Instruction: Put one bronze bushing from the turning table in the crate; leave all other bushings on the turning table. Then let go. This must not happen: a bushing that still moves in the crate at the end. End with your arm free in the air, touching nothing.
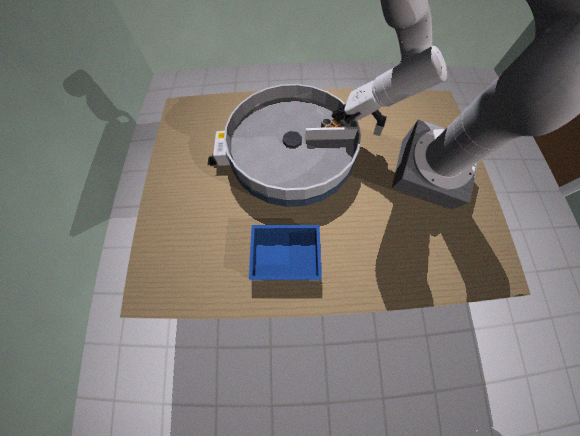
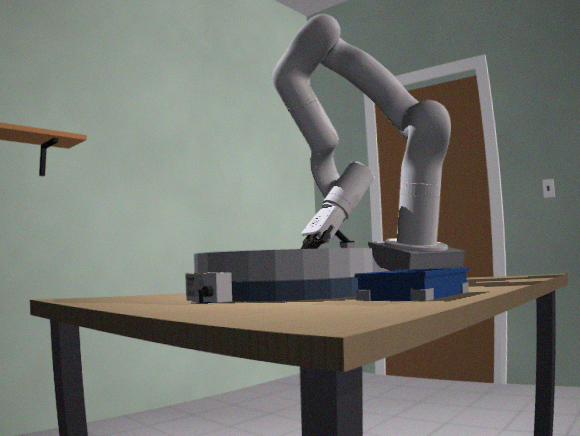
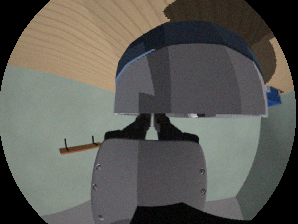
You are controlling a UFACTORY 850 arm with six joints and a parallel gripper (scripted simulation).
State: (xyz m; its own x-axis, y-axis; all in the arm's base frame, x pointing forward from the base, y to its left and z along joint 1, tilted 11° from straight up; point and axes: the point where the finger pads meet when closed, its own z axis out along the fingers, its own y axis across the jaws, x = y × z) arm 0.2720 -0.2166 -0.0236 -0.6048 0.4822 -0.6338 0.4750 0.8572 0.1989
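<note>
Right now my hand is 410 mm to the right of the blue crate, 230 mm short of it and 70 mm above it. Round my hand: round grey turning table 180 mm ahead, 40 mm to the left, 40 mm below.
</note>
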